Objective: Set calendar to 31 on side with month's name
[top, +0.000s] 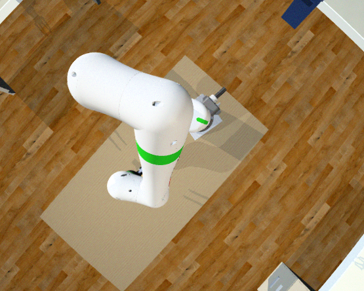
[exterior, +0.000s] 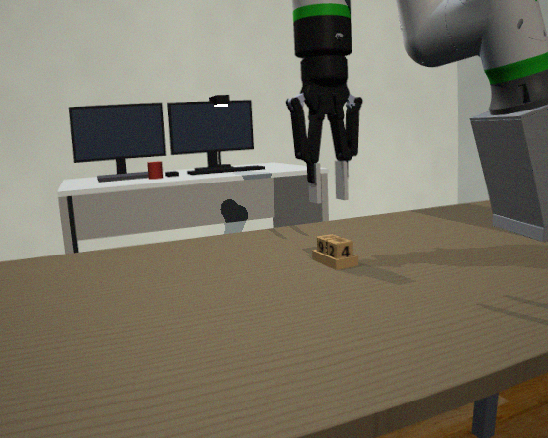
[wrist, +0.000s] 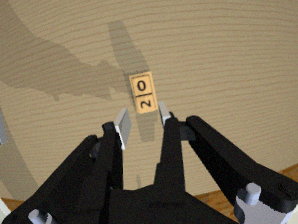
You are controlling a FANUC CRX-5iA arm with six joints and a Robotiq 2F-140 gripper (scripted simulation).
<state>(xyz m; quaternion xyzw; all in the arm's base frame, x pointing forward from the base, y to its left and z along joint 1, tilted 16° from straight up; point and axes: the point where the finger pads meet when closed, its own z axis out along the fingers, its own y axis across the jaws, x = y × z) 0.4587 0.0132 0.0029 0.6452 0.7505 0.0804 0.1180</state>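
The wooden number cube is 11 cm below my hand. Also, from my hand: small wooden tray 2 cm to the left, 12 cm below.
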